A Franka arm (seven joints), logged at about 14 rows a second.
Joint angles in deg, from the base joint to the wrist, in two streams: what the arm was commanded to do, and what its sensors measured. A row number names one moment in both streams.
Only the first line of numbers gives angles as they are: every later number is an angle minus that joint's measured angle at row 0.
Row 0, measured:
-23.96, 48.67, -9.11, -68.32, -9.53, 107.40, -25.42
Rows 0 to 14, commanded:
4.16, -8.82, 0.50, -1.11, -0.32, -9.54, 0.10
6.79, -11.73, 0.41, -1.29, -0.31, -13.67, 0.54
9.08, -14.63, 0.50, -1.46, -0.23, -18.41, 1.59
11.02, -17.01, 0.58, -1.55, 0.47, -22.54, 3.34
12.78, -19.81, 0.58, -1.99, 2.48, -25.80, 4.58
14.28, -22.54, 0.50, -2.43, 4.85, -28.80, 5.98
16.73, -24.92, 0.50, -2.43, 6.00, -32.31, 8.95
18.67, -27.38, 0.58, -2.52, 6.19, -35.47, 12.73
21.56, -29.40, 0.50, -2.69, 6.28, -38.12, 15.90
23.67, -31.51, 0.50, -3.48, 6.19, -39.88, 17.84
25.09, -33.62, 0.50, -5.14, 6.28, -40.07, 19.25
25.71, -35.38, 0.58, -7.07, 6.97, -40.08, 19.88
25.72, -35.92, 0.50, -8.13, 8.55, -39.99, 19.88
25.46, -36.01, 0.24, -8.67, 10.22, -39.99, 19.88
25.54, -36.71, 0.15, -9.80, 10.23, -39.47, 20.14
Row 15, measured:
25.86, -34.55, 1.05, -5.70, 8.50, -40.64, 19.54
